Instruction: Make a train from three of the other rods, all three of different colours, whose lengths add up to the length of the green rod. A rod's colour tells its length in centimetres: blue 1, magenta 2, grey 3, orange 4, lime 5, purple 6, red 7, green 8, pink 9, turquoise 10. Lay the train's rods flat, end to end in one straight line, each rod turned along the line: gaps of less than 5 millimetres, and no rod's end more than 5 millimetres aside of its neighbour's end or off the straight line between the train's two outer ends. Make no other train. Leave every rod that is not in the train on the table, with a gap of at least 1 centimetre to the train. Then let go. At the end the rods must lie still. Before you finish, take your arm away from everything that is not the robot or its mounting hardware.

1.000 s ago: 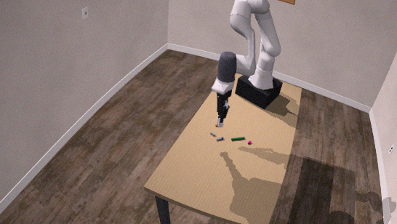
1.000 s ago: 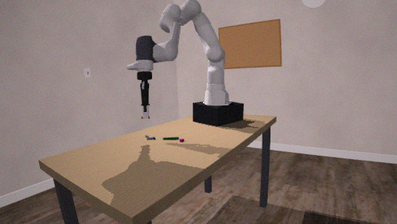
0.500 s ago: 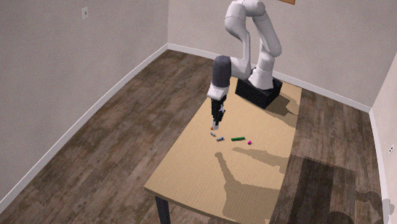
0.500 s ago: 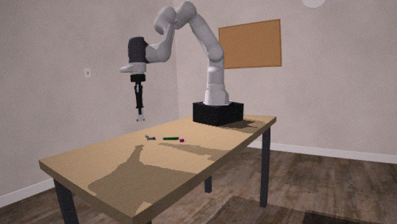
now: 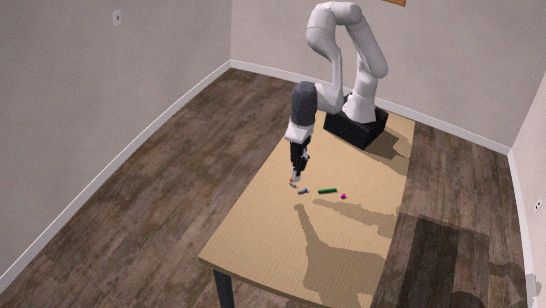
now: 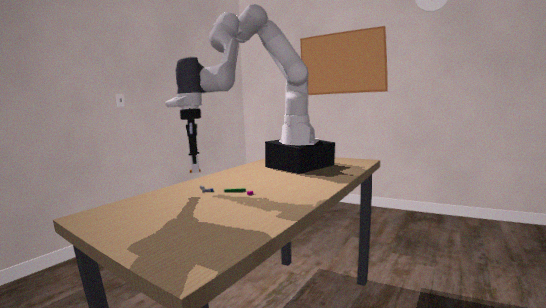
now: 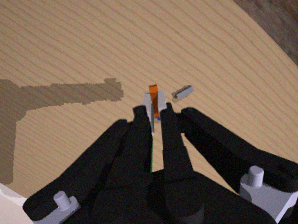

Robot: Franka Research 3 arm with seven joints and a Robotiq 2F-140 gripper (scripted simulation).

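The blue rod is 30 mm behind my hand, 40 mm to the left of it and 110 mm below it. Round my hand: magenta rod (60 mm behind, 200 mm to the left, 110 mm below); then green rod (70 mm behind, 130 mm to the left, 110 mm below); then orange rod (30 mm below).
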